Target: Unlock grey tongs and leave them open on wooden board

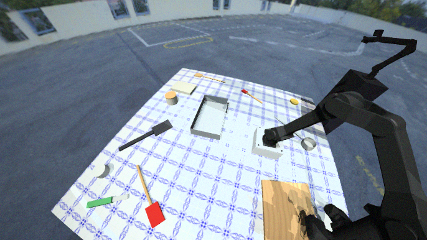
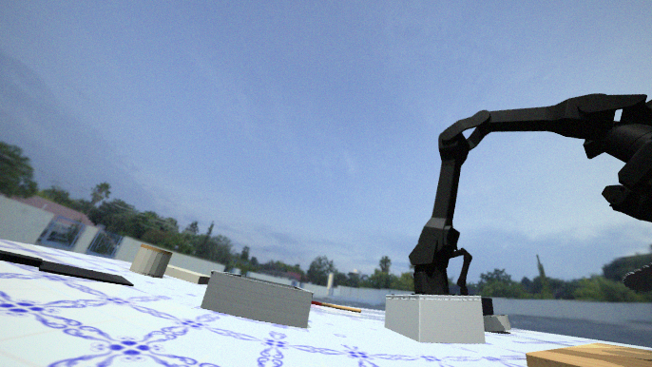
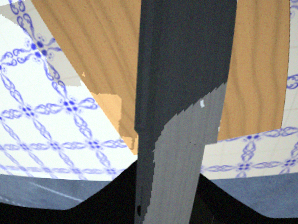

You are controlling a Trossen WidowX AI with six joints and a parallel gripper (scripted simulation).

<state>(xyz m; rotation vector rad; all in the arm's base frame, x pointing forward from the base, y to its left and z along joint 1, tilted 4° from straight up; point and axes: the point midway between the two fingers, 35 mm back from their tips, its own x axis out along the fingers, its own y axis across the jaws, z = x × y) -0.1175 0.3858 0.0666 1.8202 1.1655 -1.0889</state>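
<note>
Now: gripper tip 1 cm past the wooden board, 5 cm to the left of it and 13 cm above it. Also, from my gripper tip: black spatula: 77 cm ahead, 33 cm to the right, 13 cm below; then grey roasting tin: 44 cm ahead, 54 cm to the right, 11 cm below; then red spatula: 60 cm ahead, 3 cm to the right, 13 cm below.
</note>
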